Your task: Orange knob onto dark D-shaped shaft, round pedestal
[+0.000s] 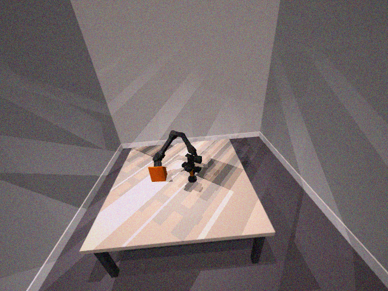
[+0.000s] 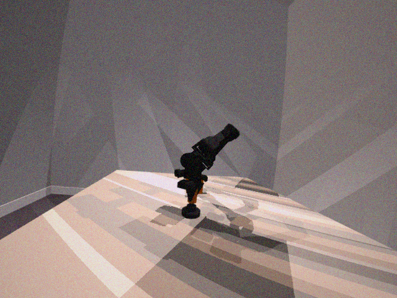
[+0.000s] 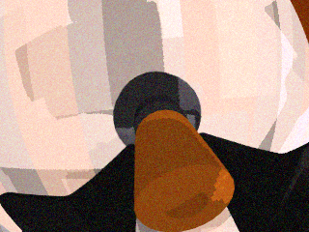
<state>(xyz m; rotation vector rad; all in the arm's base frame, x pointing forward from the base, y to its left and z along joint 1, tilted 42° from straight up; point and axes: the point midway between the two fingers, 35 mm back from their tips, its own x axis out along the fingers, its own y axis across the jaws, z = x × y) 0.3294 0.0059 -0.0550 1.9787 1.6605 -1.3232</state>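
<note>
My gripper tip is 20 mm below the orange knob. Also, from my gripper tip: pedestal (40 mm below).
</note>
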